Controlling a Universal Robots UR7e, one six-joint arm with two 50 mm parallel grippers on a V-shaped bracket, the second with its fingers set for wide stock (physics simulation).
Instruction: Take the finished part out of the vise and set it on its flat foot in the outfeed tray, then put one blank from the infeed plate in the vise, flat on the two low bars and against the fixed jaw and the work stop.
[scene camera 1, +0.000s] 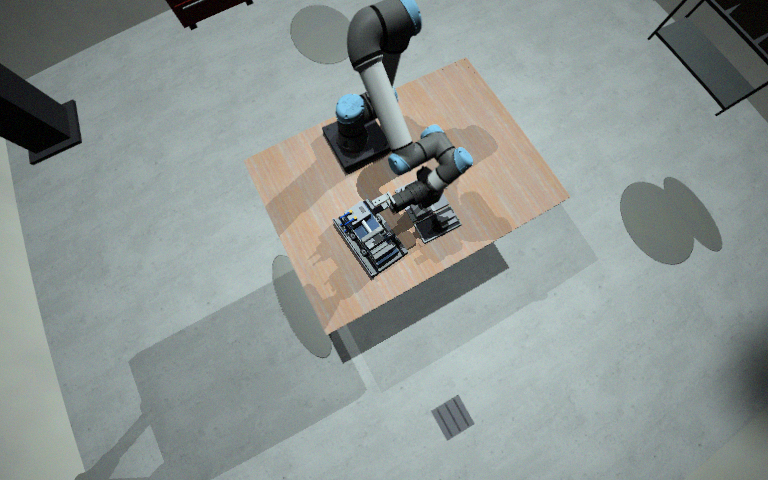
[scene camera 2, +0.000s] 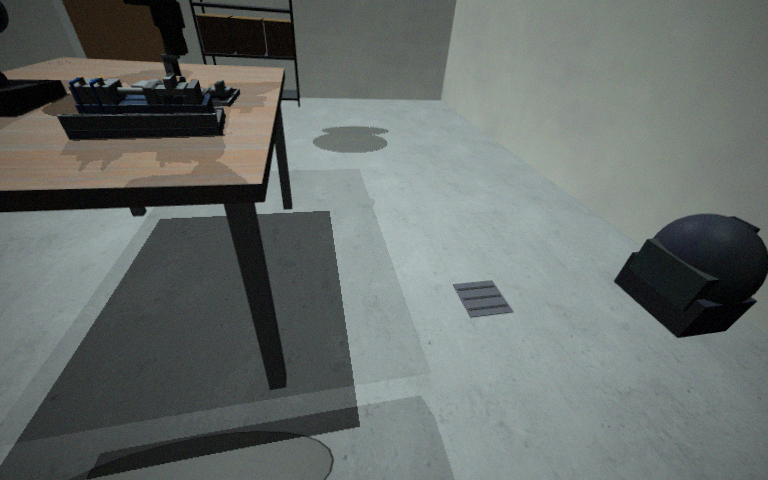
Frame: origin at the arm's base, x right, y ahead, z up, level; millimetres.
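Where they show: end effector, tool point: (scene camera 2: 173, 71); arm's base, origin of the base link: (scene camera 1: 352, 139).
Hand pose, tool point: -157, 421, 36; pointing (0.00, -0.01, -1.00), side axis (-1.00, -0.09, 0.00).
Each offset is from my tool point to the top centre of the thing, as dx, dy, dz. "spot": to the spot under its first point. Level surfaces: height alone.
The vise {+272, +35, +21} (scene camera 1: 369, 228) (scene camera 2: 148, 101) stands on the table in a long dark fixture, with blue-handled clamps {spot: +329, -58, +16} (scene camera 1: 347, 217) (scene camera 2: 97, 90) at one end. My gripper (scene camera 1: 381, 203) (scene camera 2: 171, 76) hangs from the dark bracket, its pale fingers low at the vise in scene camera 1 and overlapping the vise's upper parts in scene camera 2. The fingers are too small to tell whether they are apart or hold something. The finished part cannot be told from the vise parts. A dark plate with pale strips (scene camera 1: 438, 225) (scene camera 2: 231, 96) lies beside the vise; which tray or plate it is cannot be told.
The arm's black base (scene camera 1: 353, 150) stands at the back of the wooden table {dz -78} (scene camera 1: 498, 141) (scene camera 2: 33, 166). The forearm (scene camera 1: 387, 107) reaches over the table. A metal shelf rack (scene camera 2: 292, 33) stands behind the table. A floor grate (scene camera 1: 451, 417) (scene camera 2: 482, 298) lies on the floor.
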